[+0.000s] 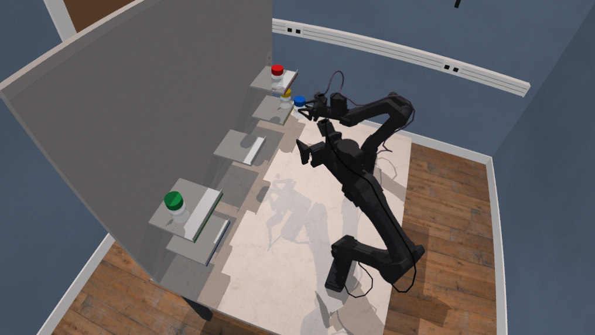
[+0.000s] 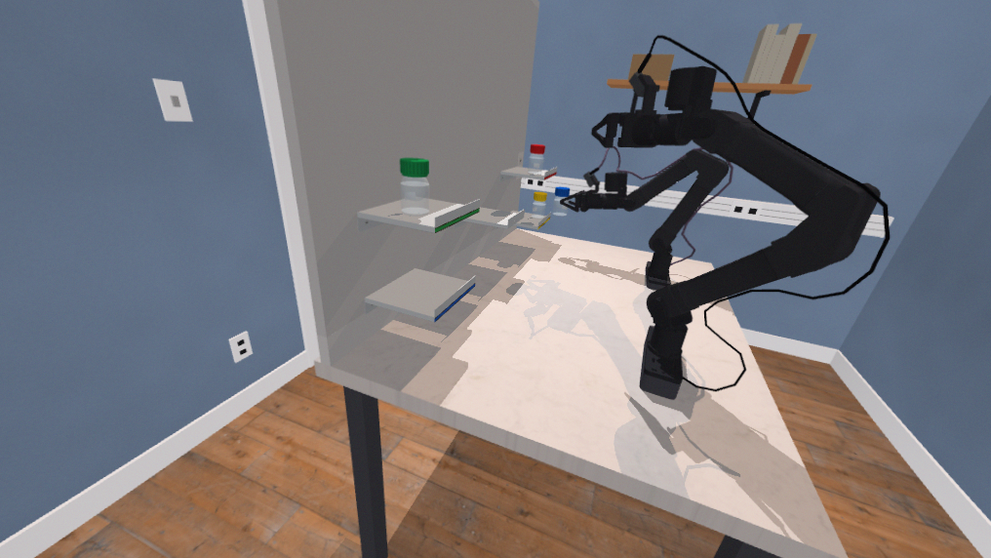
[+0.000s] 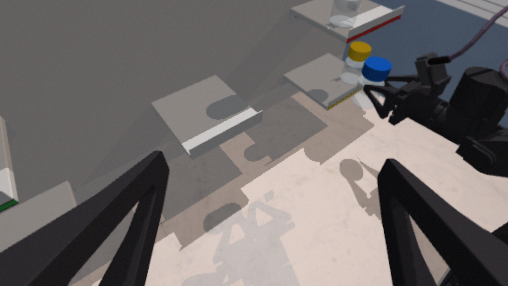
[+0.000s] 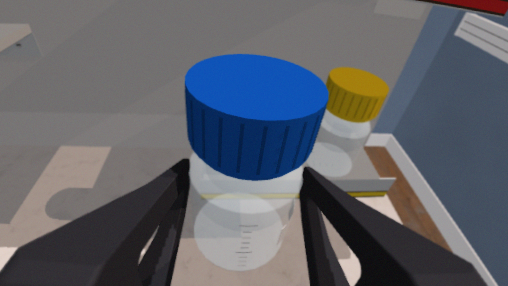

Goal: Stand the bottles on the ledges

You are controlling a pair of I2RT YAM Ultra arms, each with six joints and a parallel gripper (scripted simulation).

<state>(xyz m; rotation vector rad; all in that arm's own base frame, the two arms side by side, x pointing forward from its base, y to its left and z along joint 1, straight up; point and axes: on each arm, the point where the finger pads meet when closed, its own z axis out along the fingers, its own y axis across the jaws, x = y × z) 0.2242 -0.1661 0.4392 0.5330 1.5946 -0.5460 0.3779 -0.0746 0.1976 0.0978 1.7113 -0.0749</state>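
Now: right hand 130 mm below the red-capped bottle, 130 mm short of it and 10 mm to the left of it. Round my right hand: blue-capped bottle: 10 mm below, 10 mm ahead; then grey wall panel: 340 mm to the left, 270 mm ahead, 230 mm above; then yellow-capped bottle: 120 mm ahead, 110 mm to the right, 60 mm below.
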